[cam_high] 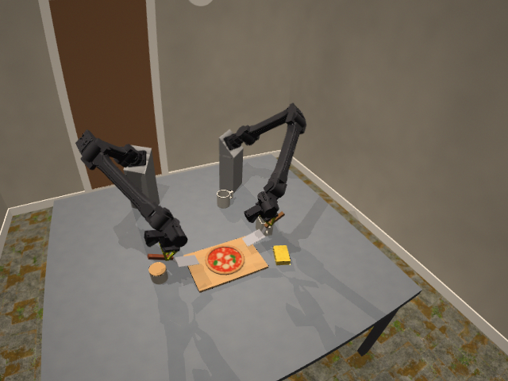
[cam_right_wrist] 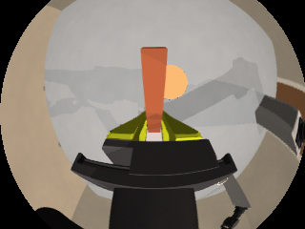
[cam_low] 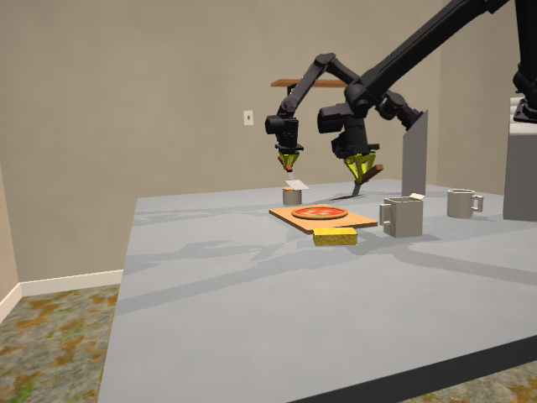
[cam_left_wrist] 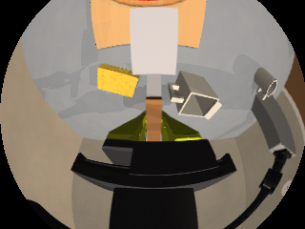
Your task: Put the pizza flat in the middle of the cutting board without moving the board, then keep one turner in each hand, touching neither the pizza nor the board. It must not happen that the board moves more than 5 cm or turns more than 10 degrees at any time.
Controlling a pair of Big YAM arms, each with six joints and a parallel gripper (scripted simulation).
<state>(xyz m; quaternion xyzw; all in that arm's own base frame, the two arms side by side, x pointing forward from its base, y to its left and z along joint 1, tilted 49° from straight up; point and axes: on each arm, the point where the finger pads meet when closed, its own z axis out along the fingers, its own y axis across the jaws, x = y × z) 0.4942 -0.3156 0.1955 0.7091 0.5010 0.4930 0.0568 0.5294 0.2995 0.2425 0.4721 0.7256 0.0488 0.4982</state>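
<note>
Now: the lidded canister 40 mm behind my right hand, 50 mm to the right of it and 130 mm below it. Round my right hand: yellow sponge (60 mm ahead, 560 mm to the left, 150 mm below); wooden cutting board (10 mm behind, 280 mm to the left, 150 mm below); pizza (20 mm behind, 280 mm to the left, 140 mm below).
My left hand is 10 cm past the square mug, 3 cm to the right of it and 11 cm above it. From my left hand the other things lie so: yellow sponge: 10 cm ahead, 3 cm to the left, 14 cm below; wooden cutting board: 3 cm ahead, 25 cm to the right, 15 cm below; pizza: 2 cm ahead, 25 cm to the right, 14 cm below.
</note>
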